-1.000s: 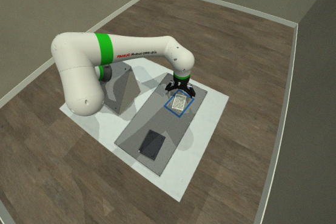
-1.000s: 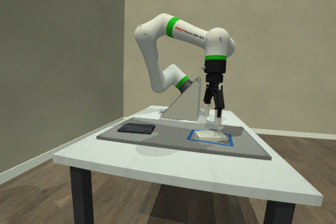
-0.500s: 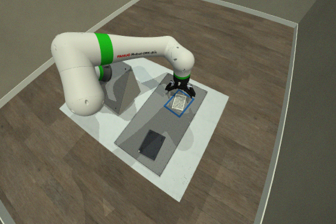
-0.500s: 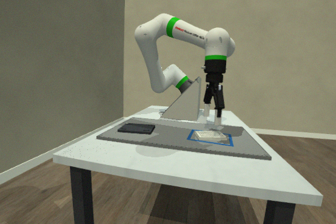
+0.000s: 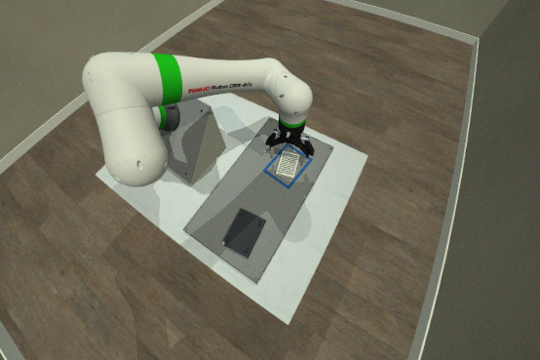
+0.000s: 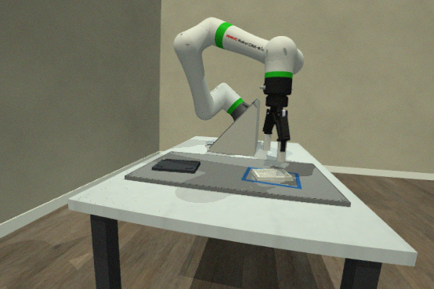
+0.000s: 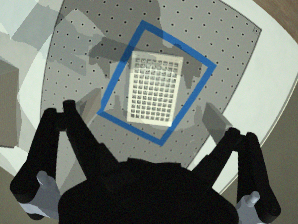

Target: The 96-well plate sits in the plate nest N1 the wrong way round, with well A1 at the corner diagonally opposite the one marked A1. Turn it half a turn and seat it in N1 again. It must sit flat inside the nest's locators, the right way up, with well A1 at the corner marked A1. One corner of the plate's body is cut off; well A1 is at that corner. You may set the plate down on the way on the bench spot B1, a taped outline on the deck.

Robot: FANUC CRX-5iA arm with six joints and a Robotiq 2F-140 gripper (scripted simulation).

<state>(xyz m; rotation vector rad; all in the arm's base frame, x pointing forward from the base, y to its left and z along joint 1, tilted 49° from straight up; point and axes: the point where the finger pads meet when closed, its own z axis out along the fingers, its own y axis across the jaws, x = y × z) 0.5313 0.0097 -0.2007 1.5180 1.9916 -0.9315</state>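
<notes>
The white 96-well plate lies 8 cm below my hand. From my hand the other things lie so: white A1 corner mark: 3 cm behind, 44 cm to the right, 8 cm below; then dark plate nest N1: 1 cm ahead, 36 cm to the right, 8 cm below.
</notes>
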